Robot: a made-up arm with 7 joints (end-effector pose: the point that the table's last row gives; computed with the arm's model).
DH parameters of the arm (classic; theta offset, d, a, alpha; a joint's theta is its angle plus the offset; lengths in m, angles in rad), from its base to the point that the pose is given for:
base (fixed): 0.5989 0 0.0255 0
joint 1: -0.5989 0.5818 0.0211 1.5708
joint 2: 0 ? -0.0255 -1.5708
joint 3: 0 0.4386 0.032 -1.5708
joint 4: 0 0.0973 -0.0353 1.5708
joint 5: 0 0.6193 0.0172 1.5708
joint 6: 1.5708 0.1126 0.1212 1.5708
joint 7: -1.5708 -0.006 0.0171 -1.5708
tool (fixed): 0 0.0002 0 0
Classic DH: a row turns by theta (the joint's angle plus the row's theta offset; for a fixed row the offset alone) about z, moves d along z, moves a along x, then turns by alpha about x.
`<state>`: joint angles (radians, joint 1 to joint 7).
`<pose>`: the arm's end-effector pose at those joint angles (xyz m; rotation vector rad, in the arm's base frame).
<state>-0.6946 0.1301 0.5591 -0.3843 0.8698 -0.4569 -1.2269</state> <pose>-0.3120 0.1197 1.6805 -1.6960 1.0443 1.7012</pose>
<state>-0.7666 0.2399 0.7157 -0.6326 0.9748 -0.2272 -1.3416</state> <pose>-0.5657 0.1897 1.5401 -2.3185 0.6825 1.2733</pose>
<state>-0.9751 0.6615 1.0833 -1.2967 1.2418 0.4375 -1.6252</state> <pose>-0.9043 0.2075 0.9115 2.8157 0.6915 0.0970</pose>
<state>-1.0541 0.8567 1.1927 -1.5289 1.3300 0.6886 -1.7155</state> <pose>-0.8830 0.1534 0.7136 2.3238 1.1068 0.3168</pose>
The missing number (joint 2, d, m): 0.1099
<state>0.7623 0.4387 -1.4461 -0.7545 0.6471 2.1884 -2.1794</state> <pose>-0.4563 -0.1104 1.2874 -0.9507 -0.6668 -1.6088</pose>
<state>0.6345 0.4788 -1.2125 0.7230 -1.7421 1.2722 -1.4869</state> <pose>0.0934 -0.4014 1.6087 -0.4584 2.1112 -0.7200</pose>
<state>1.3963 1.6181 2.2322 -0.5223 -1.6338 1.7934 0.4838</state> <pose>0.3938 -0.9269 0.5747 -0.4282 2.0846 0.1321</pose>
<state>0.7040 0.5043 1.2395 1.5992 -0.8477 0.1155 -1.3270</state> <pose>-0.4272 0.4406 1.1450 -2.6271 1.5550 0.7184</pose>
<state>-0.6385 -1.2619 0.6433 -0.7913 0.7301 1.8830 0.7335</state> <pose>0.3409 -0.7144 1.1356 -0.4140 -2.5728 0.9658</pose>
